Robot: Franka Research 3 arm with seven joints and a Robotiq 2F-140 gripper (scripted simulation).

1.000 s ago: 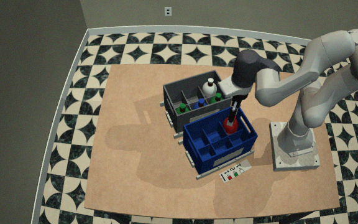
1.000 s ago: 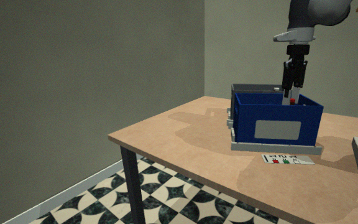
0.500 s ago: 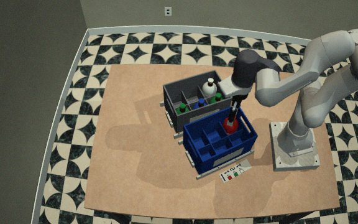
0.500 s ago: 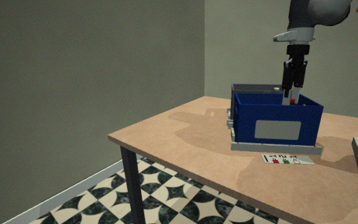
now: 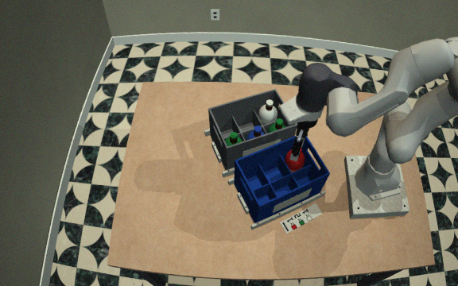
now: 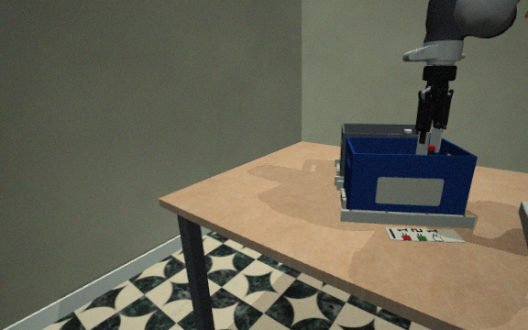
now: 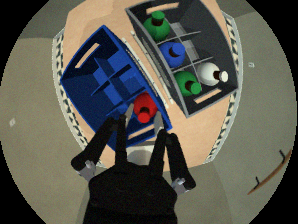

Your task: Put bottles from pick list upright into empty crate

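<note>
The red bottle is 8 cm below my hand. From my hand the other things lie so: blue crate: 5 cm ahead, 8 cm to the left, 9 cm below; grey crate: 15 cm ahead, 13 cm to the right, 9 cm below; blue bottle: 14 cm ahead, 8 cm to the right, 8 cm below.
</note>
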